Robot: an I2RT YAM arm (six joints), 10 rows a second.
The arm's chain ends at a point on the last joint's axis. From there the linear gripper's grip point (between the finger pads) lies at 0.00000 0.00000 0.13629 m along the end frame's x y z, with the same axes.
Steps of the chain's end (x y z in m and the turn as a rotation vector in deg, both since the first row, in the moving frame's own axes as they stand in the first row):
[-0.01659 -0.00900 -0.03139 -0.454 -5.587 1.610]
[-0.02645 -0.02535 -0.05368 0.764 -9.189 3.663]
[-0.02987 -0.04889 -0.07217 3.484 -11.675 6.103]
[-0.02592 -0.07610 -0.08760 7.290 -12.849 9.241]
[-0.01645 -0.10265 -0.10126 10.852 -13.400 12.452]
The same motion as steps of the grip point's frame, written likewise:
[-0.02987 -0.00811 -0.03204 -0.454 -5.587 1.610]
[-0.04814 -0.02786 -0.05544 0.764 -9.189 3.663]
[-0.05694 -0.05857 -0.07524 3.484 -11.675 6.103]
[-0.05463 -0.09562 -0.09210 7.290 -12.849 9.241]
[-0.04482 -0.13130 -0.10736 10.852 -13.400 12.452]

